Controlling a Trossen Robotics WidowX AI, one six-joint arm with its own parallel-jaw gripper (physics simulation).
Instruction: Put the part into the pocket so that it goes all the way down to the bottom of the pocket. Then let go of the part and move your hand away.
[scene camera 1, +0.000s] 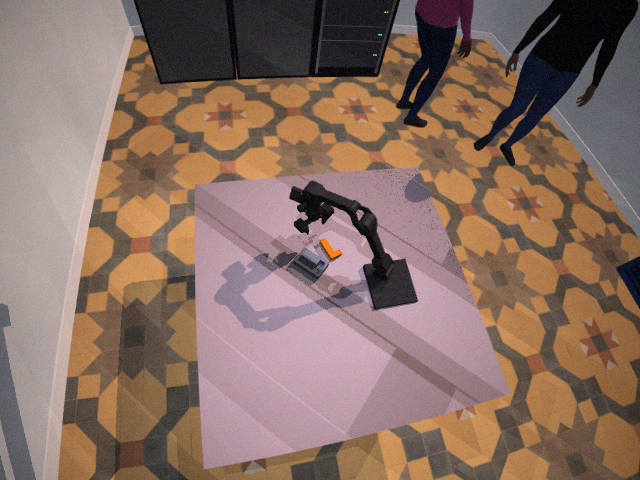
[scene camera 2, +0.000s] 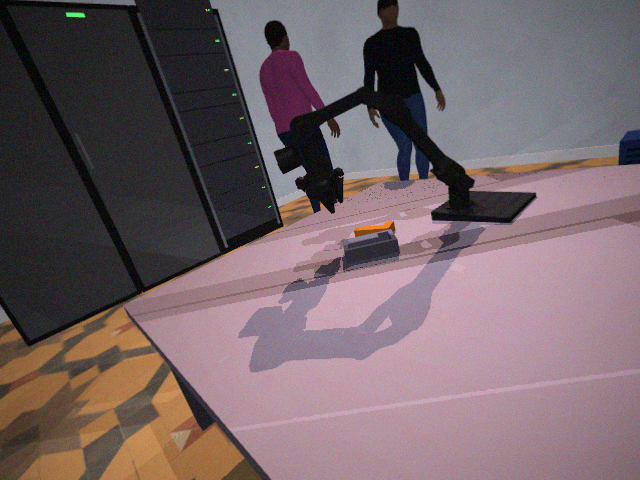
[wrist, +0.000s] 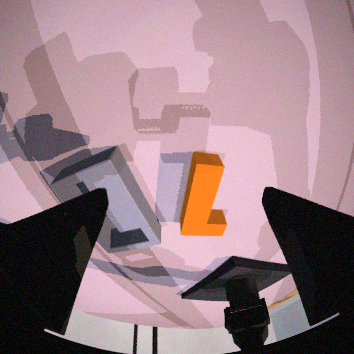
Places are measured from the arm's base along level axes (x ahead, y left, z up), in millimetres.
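Pixels of known places: gripper, fingertip midpoint: (scene camera 1: 315, 229) (scene camera 2: 337, 207) (wrist: 186, 195); arm's base, origin of the base link: (scene camera 1: 380, 273) (scene camera 2: 459, 205) (wrist: 240, 280).
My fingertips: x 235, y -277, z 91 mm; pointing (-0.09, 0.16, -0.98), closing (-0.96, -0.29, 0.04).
Observation:
Ahead of a thing's pixels: the offset from my fingertips to its middle. Level surfaces: height alone.
An orange L-shaped part @[64 mm back, 70 mm left, 99 mm down] (scene camera 1: 328, 249) (scene camera 2: 373, 228) (wrist: 200, 200) lies on the pink table top, outside the pocket and a little apart from the block. In the wrist view its long arm runs up the picture and its short foot points right at the lower end. The grey pocket block @[56 mm ahead, 118 mm left, 96 mm down] (scene camera 1: 305, 272) (scene camera 2: 371, 255) (wrist: 132, 194) stands left of the part in the wrist view, its pocket facing up and empty; the left finger hides some of its edge. My gripper (scene camera 1: 315, 227) (scene camera 2: 336, 206) (wrist: 186, 195) is wide open and empty, above the table, with the part between the fingertips in the wrist view.
The arm's black base plate (scene camera 1: 390, 284) (scene camera 2: 485, 206) (wrist: 212, 281) stands on the table @[114 mm down] (scene camera 1: 289, 387) (scene camera 2: 439, 403). Dark cabinets (scene camera 1: 273, 41) (scene camera 2: 77, 129) and two people stand beyond the table. Arm shadows fall across the table beside the block.

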